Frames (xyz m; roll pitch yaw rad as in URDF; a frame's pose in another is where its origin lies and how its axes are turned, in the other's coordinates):
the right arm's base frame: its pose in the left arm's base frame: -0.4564 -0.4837 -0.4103 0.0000 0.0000 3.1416
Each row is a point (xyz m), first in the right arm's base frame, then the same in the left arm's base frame.
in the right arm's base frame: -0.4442 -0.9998 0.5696
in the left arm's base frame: -0.0122 0.5161 0.1593
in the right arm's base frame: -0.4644 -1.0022 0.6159
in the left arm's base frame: 0.0080 0.5185 0.2056
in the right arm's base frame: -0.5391 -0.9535 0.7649
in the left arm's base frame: 0.0827 0.4698 0.3546
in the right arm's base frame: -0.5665 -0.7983 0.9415
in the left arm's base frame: 0.1101 0.3146 0.5312
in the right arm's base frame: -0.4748 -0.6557 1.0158
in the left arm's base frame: 0.0184 0.1720 0.6055
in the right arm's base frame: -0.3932 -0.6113 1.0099
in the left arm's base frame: -0.0632 0.1276 0.5996
